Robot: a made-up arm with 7 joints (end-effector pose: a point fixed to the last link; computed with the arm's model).
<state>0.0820 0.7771 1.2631 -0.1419 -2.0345 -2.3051 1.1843</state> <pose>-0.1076 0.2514 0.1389 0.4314 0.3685 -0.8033 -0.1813</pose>
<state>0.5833 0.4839 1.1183 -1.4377 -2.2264 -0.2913 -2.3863</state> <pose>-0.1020 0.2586 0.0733 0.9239 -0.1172 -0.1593 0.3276</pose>
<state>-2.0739 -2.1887 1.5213 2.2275 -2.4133 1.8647 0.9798</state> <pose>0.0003 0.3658 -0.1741 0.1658 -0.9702 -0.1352 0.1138</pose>
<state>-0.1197 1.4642 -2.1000 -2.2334 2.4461 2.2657 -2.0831</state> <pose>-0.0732 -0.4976 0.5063 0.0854 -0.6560 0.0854 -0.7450</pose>
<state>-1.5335 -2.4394 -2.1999 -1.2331 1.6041 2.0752 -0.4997</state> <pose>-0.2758 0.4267 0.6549 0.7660 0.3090 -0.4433 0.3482</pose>
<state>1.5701 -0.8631 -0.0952 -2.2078 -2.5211 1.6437 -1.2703</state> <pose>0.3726 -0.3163 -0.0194 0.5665 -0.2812 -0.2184 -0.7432</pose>
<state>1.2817 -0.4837 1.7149 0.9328 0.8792 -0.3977 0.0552</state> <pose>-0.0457 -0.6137 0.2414 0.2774 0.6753 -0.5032 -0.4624</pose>
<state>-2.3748 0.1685 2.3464 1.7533 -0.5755 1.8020 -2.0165</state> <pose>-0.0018 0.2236 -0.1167 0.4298 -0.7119 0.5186 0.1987</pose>
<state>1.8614 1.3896 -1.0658 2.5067 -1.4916 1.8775 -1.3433</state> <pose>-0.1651 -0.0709 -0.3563 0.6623 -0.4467 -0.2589 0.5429</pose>
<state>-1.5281 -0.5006 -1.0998 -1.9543 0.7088 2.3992 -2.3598</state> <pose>0.0451 0.2509 0.6122 0.1547 0.2865 0.8027 0.4996</pose>
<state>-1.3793 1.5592 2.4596 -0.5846 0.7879 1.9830 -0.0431</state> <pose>0.0728 -0.0715 0.0334 0.0334 0.9377 -0.3394 0.0661</pose>
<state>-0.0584 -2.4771 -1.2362 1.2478 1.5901 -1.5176 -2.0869</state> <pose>-0.2226 -0.4564 0.8426 0.1939 0.7207 -0.5555 -0.3668</pose>
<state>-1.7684 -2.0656 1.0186 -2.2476 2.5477 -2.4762 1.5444</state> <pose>0.0460 0.1976 0.1392 0.0944 -0.6069 0.0001 0.7891</pose>
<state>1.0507 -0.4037 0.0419 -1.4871 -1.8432 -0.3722 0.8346</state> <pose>0.3202 0.0120 -0.3265 0.3043 -0.0647 0.8812 -0.3560</pose>
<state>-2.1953 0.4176 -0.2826 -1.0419 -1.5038 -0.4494 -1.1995</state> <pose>0.0532 -0.1166 0.5325 0.4256 0.8822 -0.0979 0.1763</pose>
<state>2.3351 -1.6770 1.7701 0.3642 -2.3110 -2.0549 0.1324</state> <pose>0.0535 -0.7351 -0.2575 0.4629 0.7885 -0.0789 0.3972</pose>
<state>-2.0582 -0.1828 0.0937 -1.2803 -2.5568 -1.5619 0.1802</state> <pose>-0.0759 0.0403 0.4580 0.5363 0.0768 0.0688 0.8377</pose>
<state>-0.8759 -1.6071 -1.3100 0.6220 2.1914 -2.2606 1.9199</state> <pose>0.2260 0.2943 0.9215 0.5054 0.4320 0.7174 0.2081</pose>
